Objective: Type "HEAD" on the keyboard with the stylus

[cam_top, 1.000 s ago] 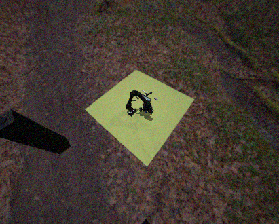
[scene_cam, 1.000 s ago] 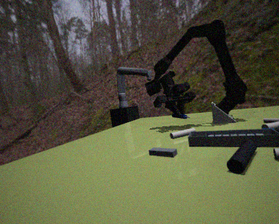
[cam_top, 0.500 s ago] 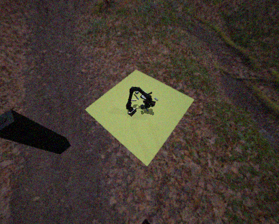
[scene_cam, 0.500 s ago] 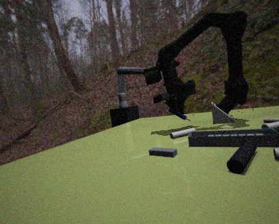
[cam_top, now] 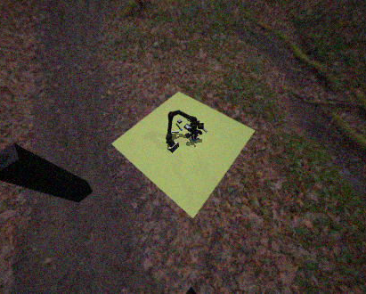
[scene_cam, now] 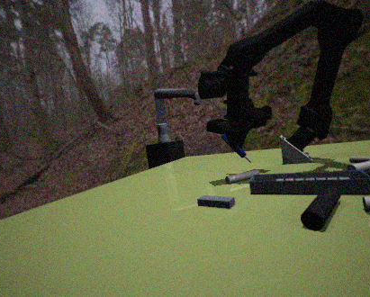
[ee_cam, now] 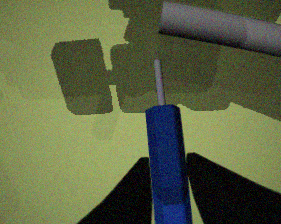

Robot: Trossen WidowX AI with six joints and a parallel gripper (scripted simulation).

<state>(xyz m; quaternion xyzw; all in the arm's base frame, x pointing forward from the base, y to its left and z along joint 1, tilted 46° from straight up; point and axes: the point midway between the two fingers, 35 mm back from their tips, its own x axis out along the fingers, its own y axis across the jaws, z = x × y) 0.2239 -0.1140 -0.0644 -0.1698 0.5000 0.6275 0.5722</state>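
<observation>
Now: the dark cylinder 250 mm ahead of my gripper tip, 190 mm to the left of it and 60 mm below it. From my gripper tip the other things lie so: grey block (250 mm ahead, 20 mm to the left, 70 mm below); then blue stylus (10 mm to the left, 10 mm below).
</observation>
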